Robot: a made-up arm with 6 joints.
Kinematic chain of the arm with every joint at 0, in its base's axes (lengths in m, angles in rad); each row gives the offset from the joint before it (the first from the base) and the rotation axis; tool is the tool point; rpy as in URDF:
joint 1: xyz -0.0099 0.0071 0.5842 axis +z
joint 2: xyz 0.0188 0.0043 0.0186 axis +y
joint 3: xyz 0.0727 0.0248 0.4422 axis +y
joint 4: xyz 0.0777 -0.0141 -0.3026 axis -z
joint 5: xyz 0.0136 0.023 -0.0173 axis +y
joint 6: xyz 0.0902 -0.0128 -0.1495 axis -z
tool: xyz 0.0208 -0.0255 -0.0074 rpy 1.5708 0 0
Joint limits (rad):
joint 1: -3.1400..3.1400
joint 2: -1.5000..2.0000
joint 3: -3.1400..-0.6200
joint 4: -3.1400..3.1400
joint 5: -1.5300..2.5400
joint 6: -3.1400..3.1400
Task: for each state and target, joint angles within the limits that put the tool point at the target. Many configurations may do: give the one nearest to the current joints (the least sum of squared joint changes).
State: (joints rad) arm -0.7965 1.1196 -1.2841 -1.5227 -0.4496 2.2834
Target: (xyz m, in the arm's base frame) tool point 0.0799 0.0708 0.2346
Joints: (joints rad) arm -0.6818 1.7648 -0.6200 -1.9626 -0.2248 2.4073
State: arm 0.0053 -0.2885 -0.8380 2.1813 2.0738 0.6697
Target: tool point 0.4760 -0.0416 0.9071
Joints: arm -0.4264 0.0257 -0.7859 2.2694 1.9506 0.6563
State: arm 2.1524 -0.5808 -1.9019 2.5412 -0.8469 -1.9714
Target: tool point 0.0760 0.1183 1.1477
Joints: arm 2.0814 -0.7119 -1.6251 2.5567 -1.0401 -1.9342
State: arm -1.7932 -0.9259 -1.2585 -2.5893 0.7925 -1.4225
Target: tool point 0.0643 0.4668 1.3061
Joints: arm -1.7950 -1.2939 -1.7955 -2.6433 0.9509 -1.4059
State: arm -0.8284 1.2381 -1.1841 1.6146 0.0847 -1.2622
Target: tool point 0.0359 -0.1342 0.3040
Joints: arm -0.5517 1.4243 -0.6200 2.4697 -0.1481 -1.0849
